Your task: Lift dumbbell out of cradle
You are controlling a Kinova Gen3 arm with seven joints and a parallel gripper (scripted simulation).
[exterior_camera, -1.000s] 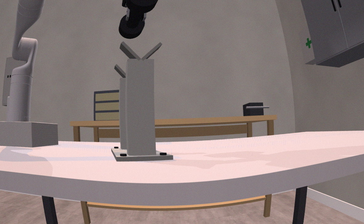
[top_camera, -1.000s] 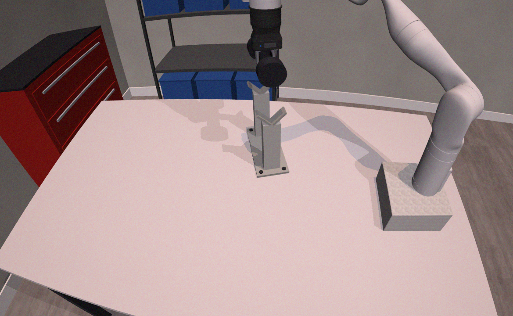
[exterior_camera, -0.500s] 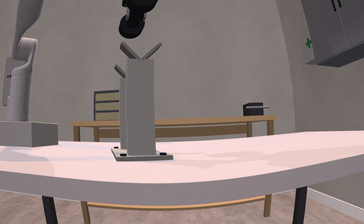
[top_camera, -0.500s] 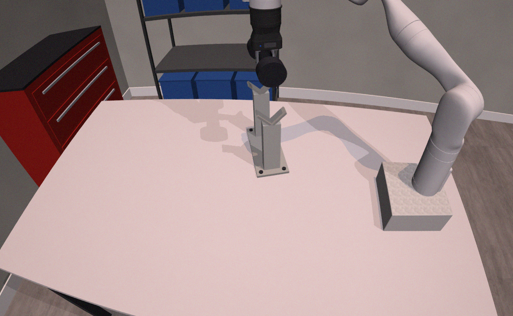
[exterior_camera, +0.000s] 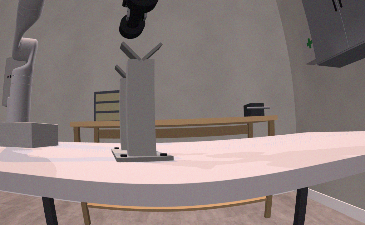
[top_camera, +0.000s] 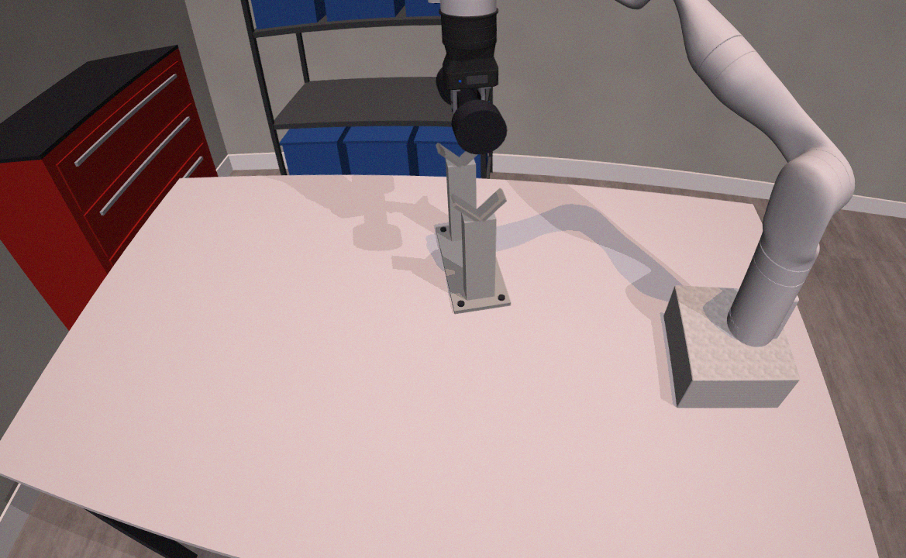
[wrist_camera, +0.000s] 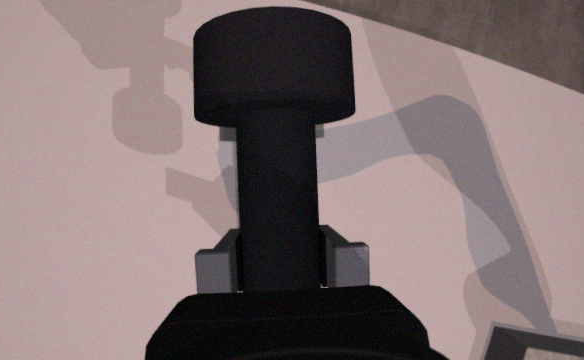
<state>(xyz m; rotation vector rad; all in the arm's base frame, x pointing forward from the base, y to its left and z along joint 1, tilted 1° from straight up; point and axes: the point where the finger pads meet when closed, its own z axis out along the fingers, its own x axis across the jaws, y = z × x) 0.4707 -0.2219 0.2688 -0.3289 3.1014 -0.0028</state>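
Right now the black dumbbell is right at my hand. Also, from my hand: grey cradle: 24 cm below.
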